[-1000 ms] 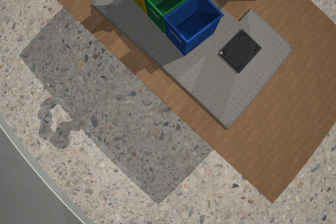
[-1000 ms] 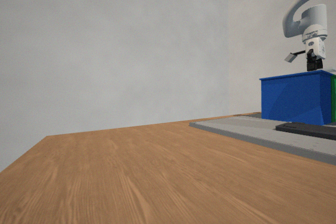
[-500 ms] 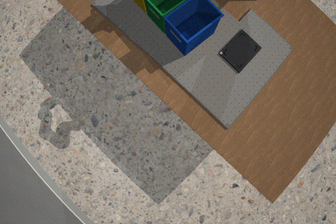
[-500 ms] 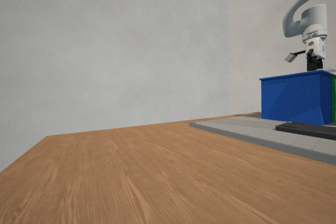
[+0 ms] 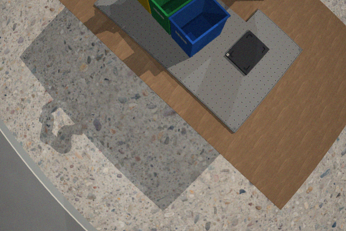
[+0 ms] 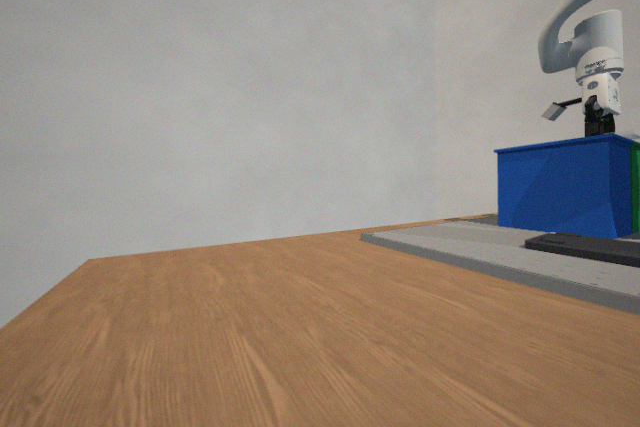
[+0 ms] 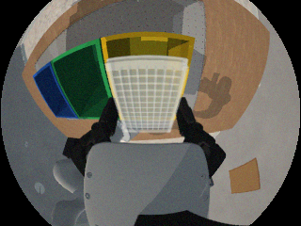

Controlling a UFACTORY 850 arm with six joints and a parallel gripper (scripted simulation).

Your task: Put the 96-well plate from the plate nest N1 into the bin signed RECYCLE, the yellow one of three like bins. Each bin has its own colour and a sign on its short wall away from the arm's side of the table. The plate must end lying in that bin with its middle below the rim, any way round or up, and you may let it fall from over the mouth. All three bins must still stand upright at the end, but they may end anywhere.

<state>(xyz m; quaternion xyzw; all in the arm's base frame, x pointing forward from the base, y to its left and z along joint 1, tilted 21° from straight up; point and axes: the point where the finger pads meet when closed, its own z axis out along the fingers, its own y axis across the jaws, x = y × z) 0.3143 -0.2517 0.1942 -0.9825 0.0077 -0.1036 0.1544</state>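
My hand is 140 mm above the yellow bin. Also, from my hand: green bin 140 mm below, 130 mm to the left; then blue bin 270 mm to the left, 140 mm below; then white 96-well plate 10 mm below.
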